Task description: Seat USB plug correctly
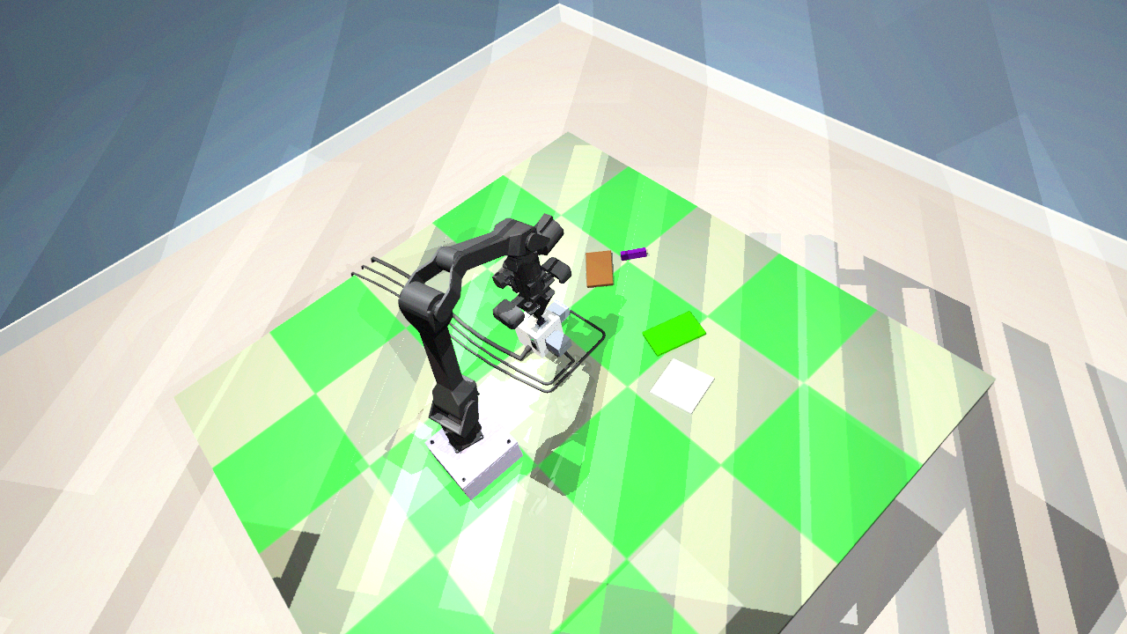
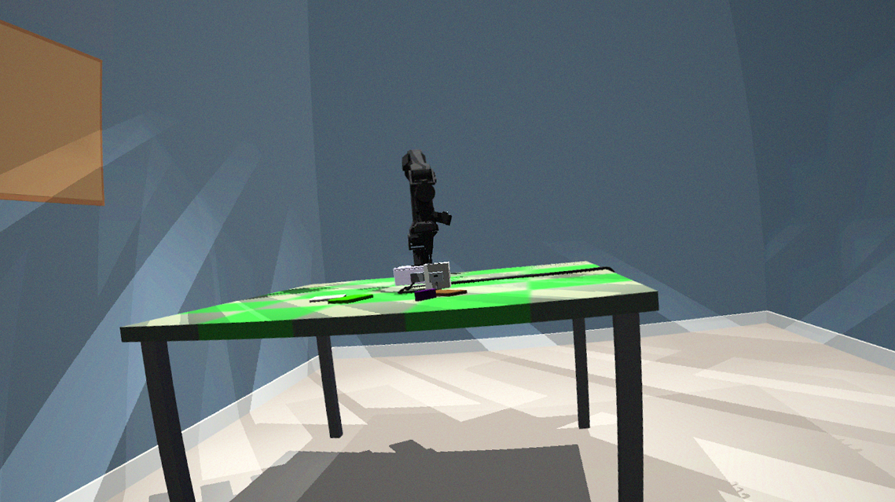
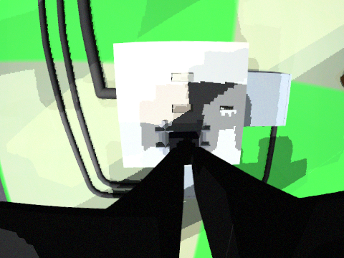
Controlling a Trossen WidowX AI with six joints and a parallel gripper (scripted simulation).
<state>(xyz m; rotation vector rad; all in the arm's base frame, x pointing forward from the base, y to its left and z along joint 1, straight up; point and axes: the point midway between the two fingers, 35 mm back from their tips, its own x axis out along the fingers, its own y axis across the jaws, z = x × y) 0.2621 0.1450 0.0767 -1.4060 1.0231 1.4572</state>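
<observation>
Right now the dark USB plug is 2 cm below my gripper tip. Also, from my gripper tip: green pad 25 cm ahead, 15 cm to the right, 10 cm below; orange block 22 cm ahead, 12 cm to the left, 10 cm below; metal socket frame 4 cm below.
</observation>
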